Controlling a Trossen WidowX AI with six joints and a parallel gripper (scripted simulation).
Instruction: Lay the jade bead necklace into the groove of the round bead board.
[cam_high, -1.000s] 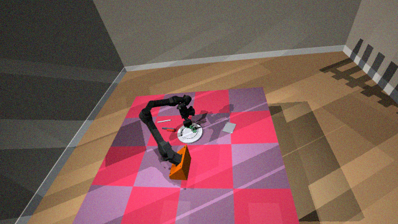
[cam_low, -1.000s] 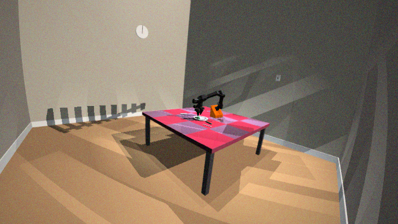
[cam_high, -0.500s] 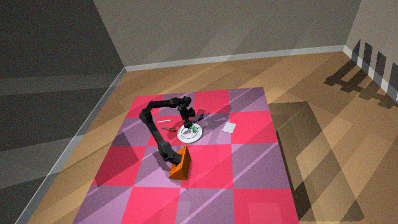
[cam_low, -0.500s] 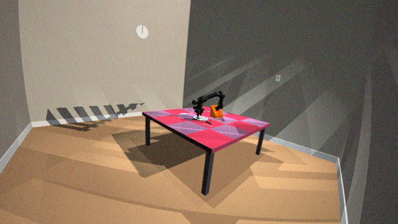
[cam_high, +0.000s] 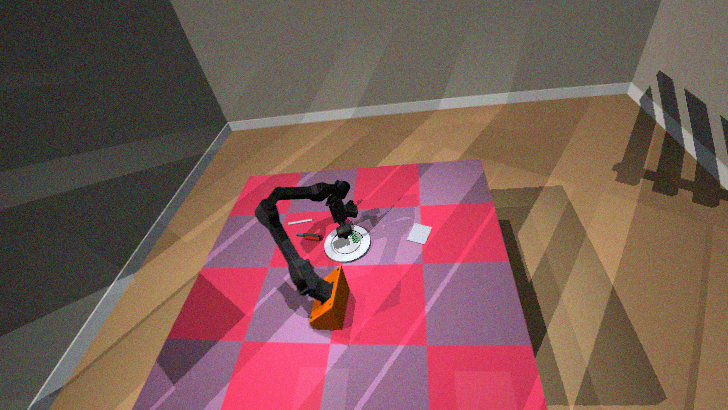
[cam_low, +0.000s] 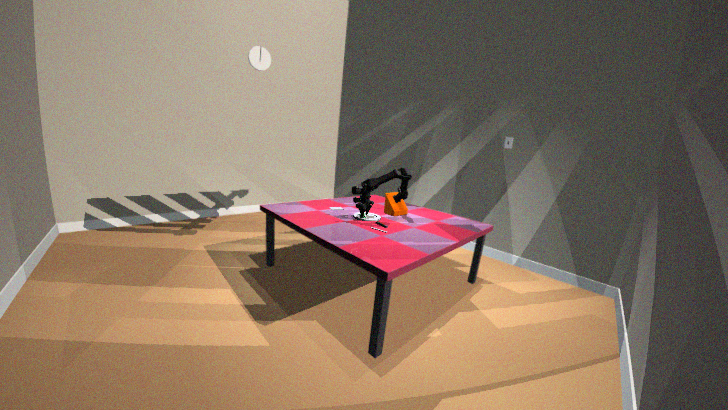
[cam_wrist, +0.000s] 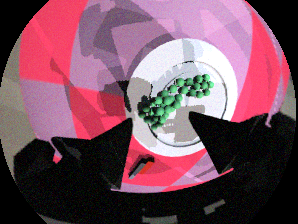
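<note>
The round white bead board is 5 cm behind my gripper tip, 1 cm to the right of it and 1 cm below it. Also, from my gripper tip: red-handled tool: 16 cm to the left, 2 cm below; then flat grey pad: 32 cm to the right, 2 cm below, 2 cm behind; then thin white rod: 23 cm to the left, 10 cm ahead, 2 cm below.
</note>
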